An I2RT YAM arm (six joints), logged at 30 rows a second.
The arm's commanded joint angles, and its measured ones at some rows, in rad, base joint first. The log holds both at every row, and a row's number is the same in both.
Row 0, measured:
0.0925 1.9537 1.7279 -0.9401 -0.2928 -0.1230
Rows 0 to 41, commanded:
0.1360 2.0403 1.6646 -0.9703 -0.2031 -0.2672
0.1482 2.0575 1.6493 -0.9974 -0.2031 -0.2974
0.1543 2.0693 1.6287 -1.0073 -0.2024 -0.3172
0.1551 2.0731 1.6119 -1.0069 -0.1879 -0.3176
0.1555 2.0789 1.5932 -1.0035 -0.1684 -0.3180
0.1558 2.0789 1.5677 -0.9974 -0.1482 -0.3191
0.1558 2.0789 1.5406 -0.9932 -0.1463 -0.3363
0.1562 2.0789 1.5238 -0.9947 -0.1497 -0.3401
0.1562 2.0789 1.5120 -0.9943 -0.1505 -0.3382
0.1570 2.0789 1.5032 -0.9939 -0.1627 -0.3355
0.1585 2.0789 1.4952 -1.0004 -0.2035 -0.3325
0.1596 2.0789 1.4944 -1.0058 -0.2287 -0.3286
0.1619 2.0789 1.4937 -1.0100 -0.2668 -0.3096
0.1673 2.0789 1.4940 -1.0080 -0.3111 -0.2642
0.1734 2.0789 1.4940 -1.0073 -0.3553 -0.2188
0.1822 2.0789 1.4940 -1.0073 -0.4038 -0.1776
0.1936 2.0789 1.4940 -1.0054 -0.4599 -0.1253
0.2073 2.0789 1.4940 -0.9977 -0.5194 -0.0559
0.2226 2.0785 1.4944 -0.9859 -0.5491 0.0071
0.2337 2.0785 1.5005 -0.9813 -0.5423 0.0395
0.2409 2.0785 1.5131 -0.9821 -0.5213 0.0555
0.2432 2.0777 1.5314 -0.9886 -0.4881 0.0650
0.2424 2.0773 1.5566 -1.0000 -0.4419 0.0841
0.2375 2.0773 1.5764 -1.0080 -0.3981 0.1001
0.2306 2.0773 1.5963 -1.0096 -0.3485 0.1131
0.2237 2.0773 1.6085 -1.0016 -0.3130 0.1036
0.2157 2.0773 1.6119 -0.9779 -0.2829 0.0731
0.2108 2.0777 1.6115 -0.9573 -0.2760 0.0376
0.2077 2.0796 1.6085 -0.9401 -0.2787 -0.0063
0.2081 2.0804 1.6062 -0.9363 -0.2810 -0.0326
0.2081 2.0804 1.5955 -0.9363 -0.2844 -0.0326
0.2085 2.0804 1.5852 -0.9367 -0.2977 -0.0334
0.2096 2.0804 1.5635 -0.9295 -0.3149 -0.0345
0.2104 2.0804 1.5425 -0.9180 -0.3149 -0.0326
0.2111 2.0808 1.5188 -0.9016 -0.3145 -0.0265
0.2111 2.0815 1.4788 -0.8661 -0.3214 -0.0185
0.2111 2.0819 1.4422 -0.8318 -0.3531 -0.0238
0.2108 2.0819 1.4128 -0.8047 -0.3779 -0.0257
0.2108 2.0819 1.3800 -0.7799 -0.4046 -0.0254
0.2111 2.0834 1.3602 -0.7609 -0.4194 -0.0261
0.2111 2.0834 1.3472 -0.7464 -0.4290 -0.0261
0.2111 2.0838 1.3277 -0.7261 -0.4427 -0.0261
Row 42, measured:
0.2062 2.0647 1.3750 -0.7551 -0.3874 -0.0128
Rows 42 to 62, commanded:
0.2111 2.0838 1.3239 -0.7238 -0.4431 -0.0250
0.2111 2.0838 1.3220 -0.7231 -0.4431 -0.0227
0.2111 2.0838 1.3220 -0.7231 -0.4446 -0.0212
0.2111 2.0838 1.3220 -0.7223 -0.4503 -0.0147
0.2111 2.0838 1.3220 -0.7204 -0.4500 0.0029
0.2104 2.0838 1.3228 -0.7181 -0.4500 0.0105
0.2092 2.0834 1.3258 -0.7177 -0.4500 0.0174
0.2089 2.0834 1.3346 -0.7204 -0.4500 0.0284
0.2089 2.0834 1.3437 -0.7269 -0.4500 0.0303
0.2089 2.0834 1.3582 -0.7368 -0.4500 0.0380
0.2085 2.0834 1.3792 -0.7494 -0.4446 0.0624
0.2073 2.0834 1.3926 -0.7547 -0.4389 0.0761
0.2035 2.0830 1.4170 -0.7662 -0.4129 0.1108
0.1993 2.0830 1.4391 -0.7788 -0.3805 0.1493
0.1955 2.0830 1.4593 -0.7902 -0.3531 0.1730
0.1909 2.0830 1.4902 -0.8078 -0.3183 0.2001
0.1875 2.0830 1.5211 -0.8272 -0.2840 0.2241
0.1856 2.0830 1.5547 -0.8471 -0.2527 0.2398
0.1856 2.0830 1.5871 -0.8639 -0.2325 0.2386
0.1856 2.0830 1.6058 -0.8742 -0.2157 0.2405
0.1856 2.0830 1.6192 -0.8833 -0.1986 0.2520
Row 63, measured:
0.1913 2.0647 1.5513 -0.8650 -0.3008 0.1925
